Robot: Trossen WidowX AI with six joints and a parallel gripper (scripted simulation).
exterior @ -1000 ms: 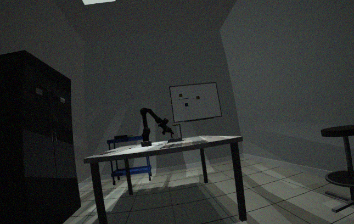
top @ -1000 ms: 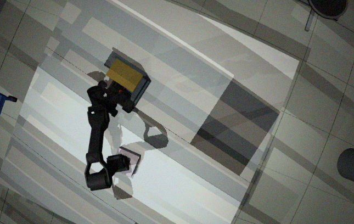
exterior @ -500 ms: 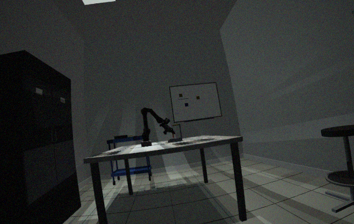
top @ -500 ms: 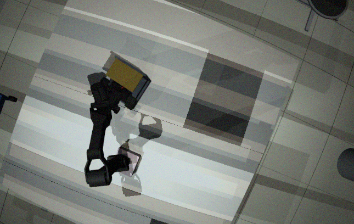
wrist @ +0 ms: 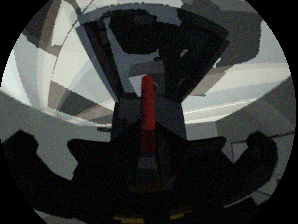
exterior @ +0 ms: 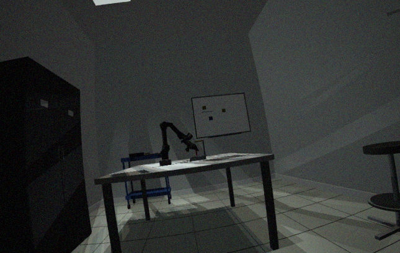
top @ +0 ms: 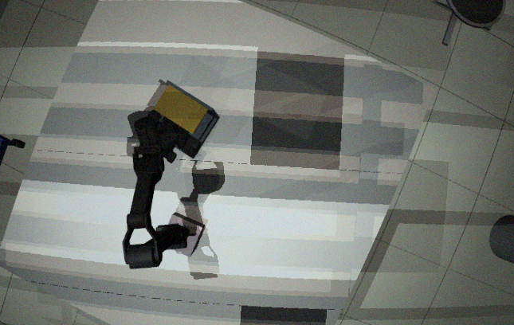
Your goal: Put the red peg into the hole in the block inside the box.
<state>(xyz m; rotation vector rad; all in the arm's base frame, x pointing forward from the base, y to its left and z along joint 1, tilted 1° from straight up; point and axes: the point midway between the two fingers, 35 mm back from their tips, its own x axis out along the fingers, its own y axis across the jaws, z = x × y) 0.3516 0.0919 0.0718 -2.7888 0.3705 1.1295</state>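
Now: the yellow roof 11 cm above my gripper tip, 2 cm ahead of it and 1 cm to the left of it. The rest, counted from my gripper tip: red peg 3 cm behind, 1 cm to the left, 1 cm below.
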